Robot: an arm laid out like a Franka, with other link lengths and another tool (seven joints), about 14 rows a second.
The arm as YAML. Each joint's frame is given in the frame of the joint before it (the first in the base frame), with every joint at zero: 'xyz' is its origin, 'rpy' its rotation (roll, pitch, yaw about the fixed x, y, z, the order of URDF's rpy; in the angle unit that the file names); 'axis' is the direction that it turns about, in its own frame. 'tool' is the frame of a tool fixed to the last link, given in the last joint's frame.
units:
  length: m
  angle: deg
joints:
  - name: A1
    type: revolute
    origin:
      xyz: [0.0, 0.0, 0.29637]
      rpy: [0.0, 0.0, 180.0]
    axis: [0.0, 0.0, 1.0]
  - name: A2
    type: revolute
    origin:
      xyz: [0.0, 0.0, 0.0]
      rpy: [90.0, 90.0, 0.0]
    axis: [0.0, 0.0, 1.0]
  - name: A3
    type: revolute
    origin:
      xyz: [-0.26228, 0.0, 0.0]
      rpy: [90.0, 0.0, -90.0]
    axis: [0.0, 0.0, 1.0]
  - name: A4
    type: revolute
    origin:
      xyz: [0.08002, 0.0, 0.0]
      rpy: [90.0, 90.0, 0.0]
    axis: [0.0, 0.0, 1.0]
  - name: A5
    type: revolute
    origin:
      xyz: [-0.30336, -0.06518, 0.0]
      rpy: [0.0, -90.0, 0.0]
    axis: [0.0, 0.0, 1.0]
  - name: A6
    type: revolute
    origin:
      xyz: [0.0, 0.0, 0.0]
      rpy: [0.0, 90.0, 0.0]
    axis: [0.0, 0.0, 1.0]
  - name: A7
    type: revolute
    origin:
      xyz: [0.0, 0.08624, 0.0]
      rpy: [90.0, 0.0, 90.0]
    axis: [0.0, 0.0, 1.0]
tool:
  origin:
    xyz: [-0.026, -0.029, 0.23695]
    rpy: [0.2, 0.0, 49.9]
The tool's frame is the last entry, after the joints.
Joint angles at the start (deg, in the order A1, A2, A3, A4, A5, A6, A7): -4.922, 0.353, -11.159, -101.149, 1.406, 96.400, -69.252
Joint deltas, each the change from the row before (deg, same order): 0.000, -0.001, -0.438, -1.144, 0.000, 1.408, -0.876; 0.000, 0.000, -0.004, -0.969, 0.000, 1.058, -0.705; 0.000, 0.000, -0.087, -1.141, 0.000, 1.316, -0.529; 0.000, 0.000, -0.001, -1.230, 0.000, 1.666, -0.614; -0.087, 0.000, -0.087, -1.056, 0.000, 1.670, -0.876; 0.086, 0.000, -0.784, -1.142, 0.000, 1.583, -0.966; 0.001, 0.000, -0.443, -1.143, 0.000, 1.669, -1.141; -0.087, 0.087, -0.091, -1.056, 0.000, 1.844, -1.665; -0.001, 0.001, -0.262, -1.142, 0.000, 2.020, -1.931
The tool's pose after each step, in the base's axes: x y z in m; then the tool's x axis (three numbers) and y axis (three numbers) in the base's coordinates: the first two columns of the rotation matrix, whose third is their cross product. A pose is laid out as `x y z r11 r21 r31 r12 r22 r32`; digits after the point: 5 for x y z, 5 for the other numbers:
0.40184 -0.12854 0.31479 0.99554 0.06193 -0.07119 0.05816 -0.99685 -0.05391
0.40213 -0.12916 0.30957 0.99488 0.07365 -0.06915 0.06998 -0.99608 -0.05414
0.40244 -0.13033 0.30347 0.99456 0.08073 -0.06590 0.07726 -0.99557 -0.05355
0.40385 -0.13124 0.29705 0.99418 0.09056 -0.05839 0.08761 -0.99483 -0.05127
0.40554 -0.13374 0.29169 0.99364 0.10190 -0.04786 0.09962 -0.99387 -0.04787
0.40513 -0.13977 0.28580 0.99358 0.10581 -0.04016 0.10397 -0.99355 -0.04534
0.40552 -0.14420 0.27999 0.99263 0.11716 -0.03110 0.11581 -0.99238 -0.04206
0.40757 -0.14745 0.27424 0.98967 0.14205 -0.01925 0.14127 -0.98928 -0.03697
0.40963 -0.15157 0.26880 0.98544 0.16996 -0.00478 0.16974 -0.98503 -0.03008

